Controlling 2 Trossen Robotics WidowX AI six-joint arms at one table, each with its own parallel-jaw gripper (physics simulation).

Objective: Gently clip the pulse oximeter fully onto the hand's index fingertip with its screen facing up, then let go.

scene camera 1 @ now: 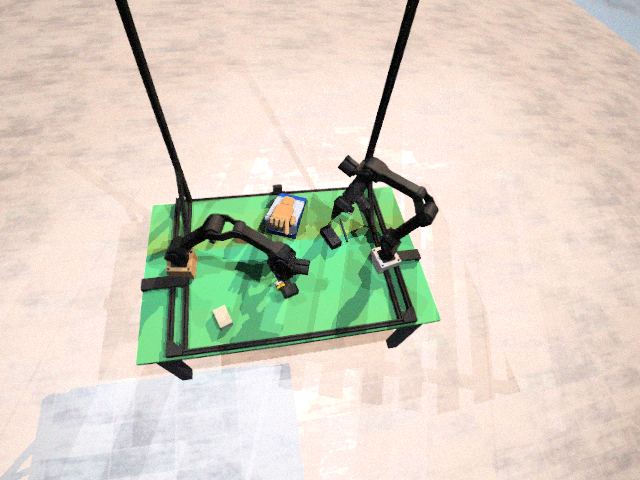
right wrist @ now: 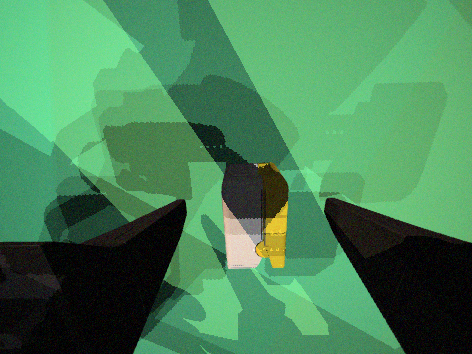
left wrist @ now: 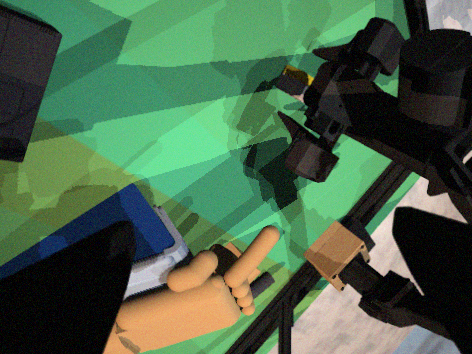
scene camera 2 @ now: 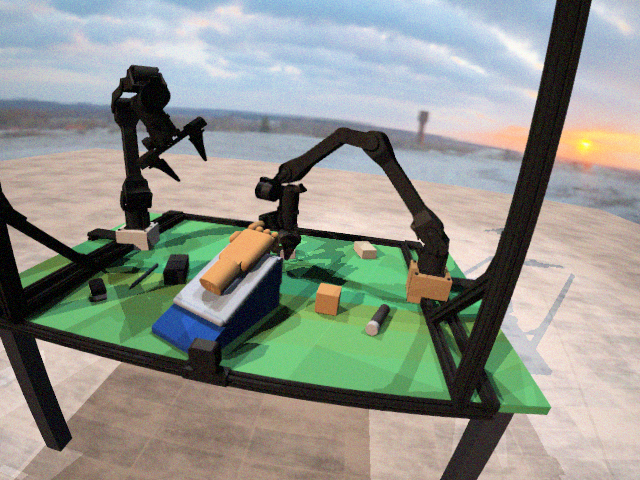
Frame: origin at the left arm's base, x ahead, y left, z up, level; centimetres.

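Seen in the pictures: left gripper, fingertip midpoint: (scene camera 1: 335, 215) (left wrist: 264, 227) (scene camera 2: 193, 171); right gripper, fingertip midpoint: (scene camera 1: 282, 284) (right wrist: 255, 205) (left wrist: 296, 83) (scene camera 2: 284, 254); left arm's base, origin of the base link: (scene camera 1: 386, 255) (scene camera 2: 137, 226); right arm's base, origin of the base link: (scene camera 1: 180, 260) (left wrist: 351, 268) (scene camera 2: 430, 270).
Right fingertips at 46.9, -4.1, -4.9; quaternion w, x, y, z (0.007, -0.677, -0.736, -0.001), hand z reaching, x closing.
Offsets run from my right fingertips to a thing's top centre, as dx, dy, dz.
The pulse oximeter {+0.3, -0.1, +2.2} (scene camera 1: 279, 284) (left wrist: 290, 84) (right wrist: 242, 200), a small block with a white half and a yellow half side by side, lies on the green table. My right gripper (right wrist: 255, 205) (left wrist: 296, 83) is open above it, with a fingertip on either side in the right wrist view. In scene camera 2 the oximeter is mostly hidden. The orange hand (scene camera 1: 283, 209) (scene camera 2: 242, 253) (left wrist: 185, 315) rests on a sloped blue and white stand (scene camera 2: 253, 310) (left wrist: 140, 220), its index finger (left wrist: 252, 255) extended. My left gripper (scene camera 2: 191, 169) (left wrist: 264, 227) is open and empty, raised above the table.
A black box {-28.6, -15.1, +2.5} (scene camera 1: 330, 236) (scene camera 2: 175, 268) (left wrist: 25, 85), a dark pen {-36.6, -17.8, -0.1} (scene camera 2: 143, 275) and a small black object {-43.7, -27.9, +2.2} (scene camera 2: 97, 289) lie beside the stand. An orange cube {+9.6, -28.3, +4.0} (scene camera 2: 328, 298) and a dark cylinder {+20.2, -34.3, +1.7} (scene camera 2: 377, 320) lie on its other side. A beige block {+26.8, +5.7, +2.0} (scene camera 1: 222, 316) (scene camera 2: 364, 249) lies farther off.
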